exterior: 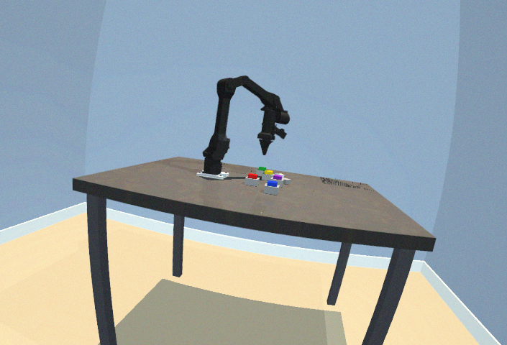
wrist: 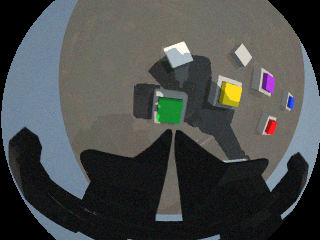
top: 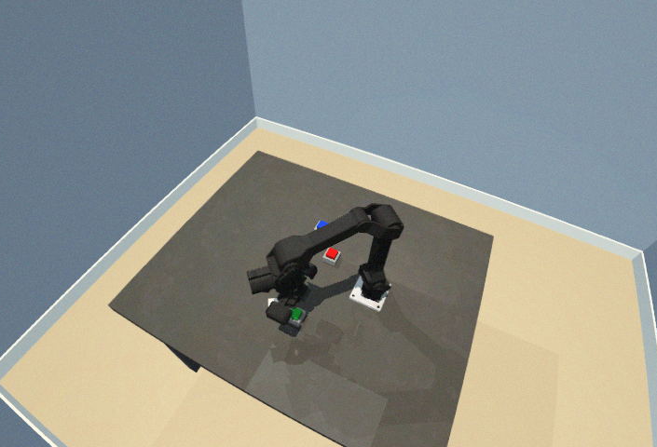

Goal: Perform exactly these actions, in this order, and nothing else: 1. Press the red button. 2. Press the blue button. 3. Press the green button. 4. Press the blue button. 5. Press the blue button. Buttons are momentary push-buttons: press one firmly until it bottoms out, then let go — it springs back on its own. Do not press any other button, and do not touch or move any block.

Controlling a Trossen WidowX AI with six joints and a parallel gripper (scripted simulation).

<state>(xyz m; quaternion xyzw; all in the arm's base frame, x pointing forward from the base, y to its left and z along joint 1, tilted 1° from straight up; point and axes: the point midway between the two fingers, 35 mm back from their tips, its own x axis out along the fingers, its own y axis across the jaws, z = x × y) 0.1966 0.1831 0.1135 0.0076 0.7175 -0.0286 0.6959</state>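
The blue button is 60 mm ahead of my gripper tip, 350 mm to the right of it and 60 mm below it. Round my gripper tip: yellow button: 30 mm ahead, 90 mm to the right, 60 mm below; then white block: 80 mm ahead, 10 mm to the right, 90 mm below; then green button: 60 mm below.
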